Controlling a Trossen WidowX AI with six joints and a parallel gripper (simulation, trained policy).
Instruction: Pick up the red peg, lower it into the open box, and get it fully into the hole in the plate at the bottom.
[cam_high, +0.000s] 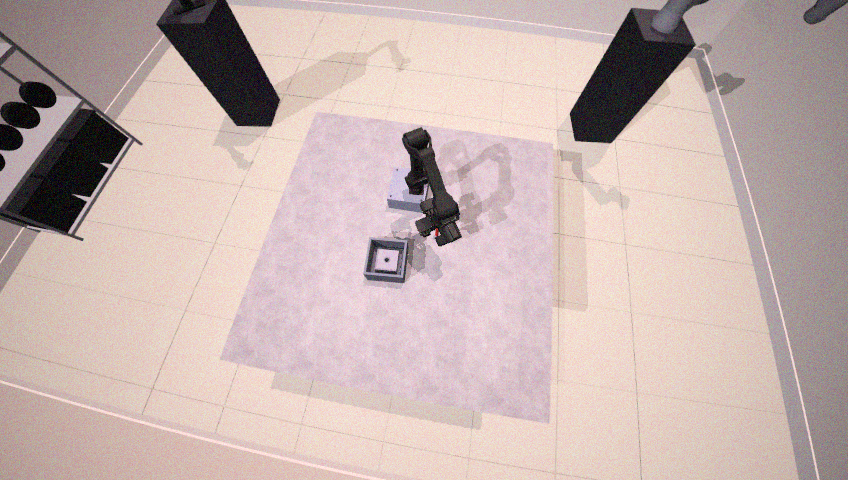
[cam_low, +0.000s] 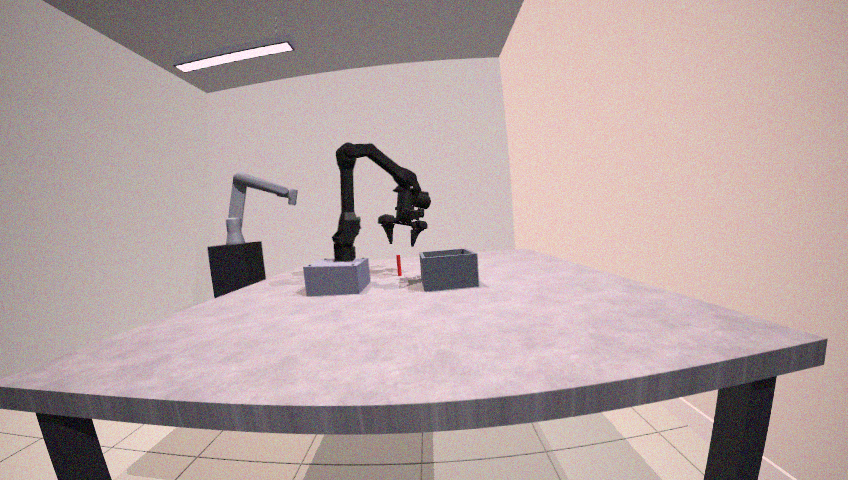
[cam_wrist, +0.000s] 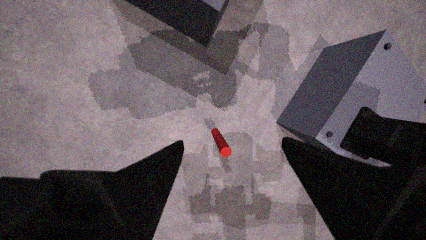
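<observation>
Right now my gripper tip is 2 cm past the red peg, 2 cm to the right of it and 8 cm above it. Round my gripper tip: grey box 13 cm ahead, 18 cm to the right, 9 cm below.
</observation>
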